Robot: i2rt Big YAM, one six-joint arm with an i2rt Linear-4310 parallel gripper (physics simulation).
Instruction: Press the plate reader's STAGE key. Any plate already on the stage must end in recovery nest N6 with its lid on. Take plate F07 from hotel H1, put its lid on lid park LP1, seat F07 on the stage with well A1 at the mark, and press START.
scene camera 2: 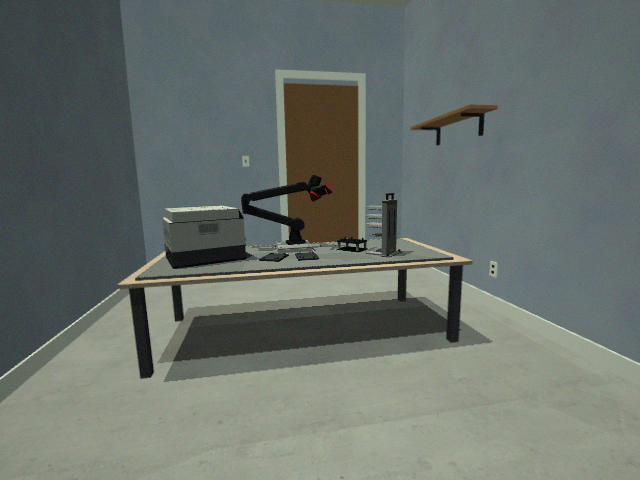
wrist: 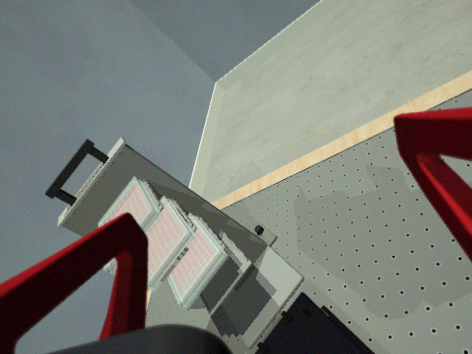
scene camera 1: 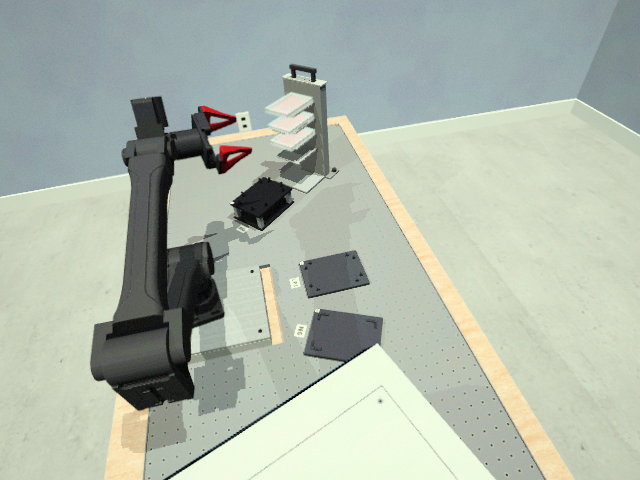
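Pixels of known places: gripper, fingertip midpoint: (scene camera 2: 325,194) (wrist: 258,183) (scene camera 1: 243,134); arm's base at its link origin: (scene camera 2: 295,242) (scene camera 1: 202,304).
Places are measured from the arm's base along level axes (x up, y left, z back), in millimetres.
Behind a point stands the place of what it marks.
My gripper (scene camera 1: 243,134) @[x 331, y 144, z -212 mm] (scene camera 2: 322,194) @[x 331, y 144, z -212 mm] (wrist: 258,183) @[x 331, y 144, z -212 mm] is open and empty, raised in the air left of hotel H1 (scene camera 1: 321,129) @[x 156, y 385, z -496 mm] (scene camera 2: 389,227) @[x 137, y 430, z -504 mm] (wrist: 115,175) @[x 278, y 417, z -476 mm] in the first scene view. The hotel holds three pink-welled plates: an upper plate (scene camera 1: 290,104) @[x 257, y 392, z -405 mm] (wrist: 126,204) @[x 257, y 403, z -425 mm], a middle plate (scene camera 1: 292,122) @[x 204, y 384, z -402 mm] (wrist: 169,235) @[x 204, y 374, z -389 mm] and a lower plate (scene camera 1: 293,138) @[x 151, y 385, z -400 mm] (wrist: 197,265) @[x 151, y 378, z -373 mm]. Their labels are unreadable. Lid park LP1 (scene camera 1: 334,273) @[x -19, y -39, z -338 mm] (scene camera 2: 307,255) @[x -19, y -29, z -343 mm] and nest N6 (scene camera 1: 341,333) @[x -17, y -209, z -276 mm] (scene camera 2: 273,256) @[x -17, y -222, z -289 mm] are bare. The plate reader (scene camera 1: 330,413) @[x 269, y -457, z -146 mm] (scene camera 2: 206,235) @[x 132, y -584, z -274 mm] is partly cropped in the first scene view. Its stage and keys cannot be made out.
A black raised stand (scene camera 1: 262,195) @[x 30, y 308, z -254 mm] (scene camera 2: 352,241) @[x 31, y 294, z -289 mm] (wrist: 310,325) @[x 31, y 299, z -305 mm] with pegs stands between the arm and the hotel. The arm's base is on a metal plate (scene camera 1: 240,299) @[x -3, y -25, z -89 mm]. The hotel has a dark top handle (scene camera 1: 302,68) @[x 332, y 443, z -471 mm] (wrist: 70,167) @[x 330, y 443, z -470 mm]. A wall shelf (scene camera 2: 454,117) hangs beyond the table.
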